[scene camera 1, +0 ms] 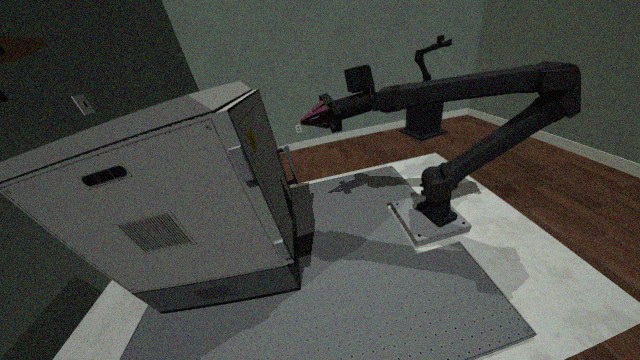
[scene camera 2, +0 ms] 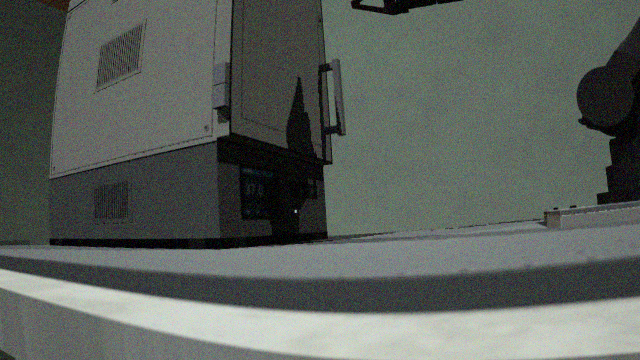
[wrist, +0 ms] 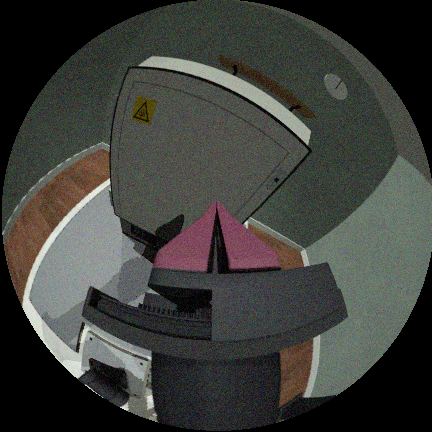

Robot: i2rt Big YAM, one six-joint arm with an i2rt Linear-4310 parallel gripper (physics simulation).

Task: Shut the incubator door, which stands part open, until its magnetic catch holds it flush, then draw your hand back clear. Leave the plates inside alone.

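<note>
The incubator stands at the left in both scene views. Its grey door looks flush against the front, with no clear gap showing. The door's bar handle stands out from the free edge. The plates inside are hidden. My gripper is shut and empty, its pink fingertips together. It hangs in the air in front of the door, above handle height and apart from both; scene camera 2 cuts off part of it.
The arm's base plate is fixed at the board's edge. The incubator stands on the perforated grey board. A second dark arm on a pedestal stands on the floor behind.
</note>
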